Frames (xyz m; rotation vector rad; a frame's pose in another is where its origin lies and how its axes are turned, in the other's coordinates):
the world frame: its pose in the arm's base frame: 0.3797 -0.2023 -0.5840 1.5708 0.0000 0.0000
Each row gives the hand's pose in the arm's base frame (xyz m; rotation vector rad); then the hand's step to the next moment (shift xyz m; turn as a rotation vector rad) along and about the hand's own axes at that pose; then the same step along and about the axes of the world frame.
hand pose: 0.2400 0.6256 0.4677 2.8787 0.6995 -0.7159
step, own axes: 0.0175 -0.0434 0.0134 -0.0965 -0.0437 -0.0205
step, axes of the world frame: -0.0116 -0.0192 -0.0432 -0.0870 0.0638 -0.0033
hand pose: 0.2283 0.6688 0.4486 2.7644 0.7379 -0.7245
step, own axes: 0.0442 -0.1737 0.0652 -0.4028 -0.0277 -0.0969
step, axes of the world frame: -0.0819 -0.0881 -0.1480 -0.2794 0.2846 0.1156
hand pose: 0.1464 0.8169 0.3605 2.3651 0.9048 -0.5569
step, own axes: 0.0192 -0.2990 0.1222 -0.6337 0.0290 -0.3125
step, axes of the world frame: -0.2188 -0.2050 -0.1217 -0.3596 0.5951 0.1289
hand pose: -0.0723 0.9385 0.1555 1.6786 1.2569 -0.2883
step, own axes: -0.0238 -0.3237 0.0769 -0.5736 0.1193 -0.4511
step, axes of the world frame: -0.2532 -0.2014 0.0811 -0.3059 0.6729 -0.0195
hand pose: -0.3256 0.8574 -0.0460 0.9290 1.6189 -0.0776
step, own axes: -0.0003 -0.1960 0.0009 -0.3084 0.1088 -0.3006
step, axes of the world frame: -0.1163 -0.0841 0.1335 -0.1844 0.3978 -0.0711
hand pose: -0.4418 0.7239 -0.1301 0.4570 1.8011 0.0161
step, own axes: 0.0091 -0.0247 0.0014 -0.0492 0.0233 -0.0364
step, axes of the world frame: -0.0079 -0.0149 0.0202 -0.0169 0.0617 -0.0142
